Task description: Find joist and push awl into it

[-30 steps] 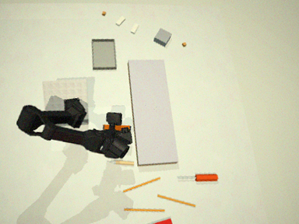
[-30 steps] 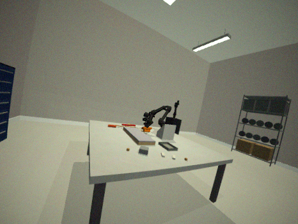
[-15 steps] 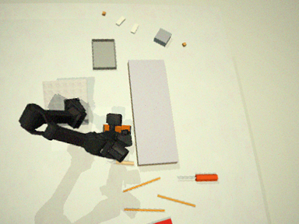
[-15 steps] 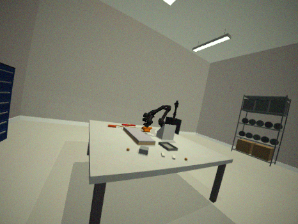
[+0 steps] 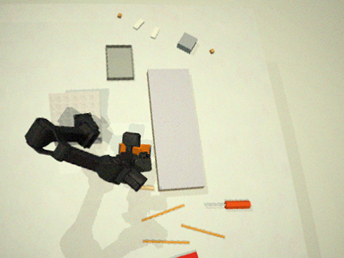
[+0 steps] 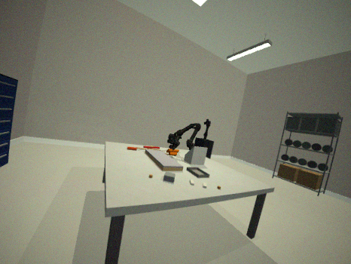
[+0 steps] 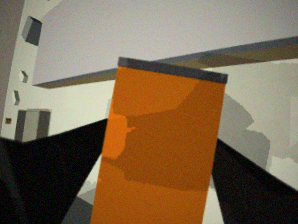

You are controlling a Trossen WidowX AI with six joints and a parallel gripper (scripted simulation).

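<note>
Right now my gripper tip is 4 cm past the small light, 4 cm above it and 3 cm to the right of it. Also, from my gripper tip: awl: 11 cm to the right, 7 cm below, 3 cm behind; then red level: 42 cm to the right, 6 cm below, 5 cm ahead; then orange stud finder: 3 cm behind, 2 cm to the left, 2 cm below.
</note>
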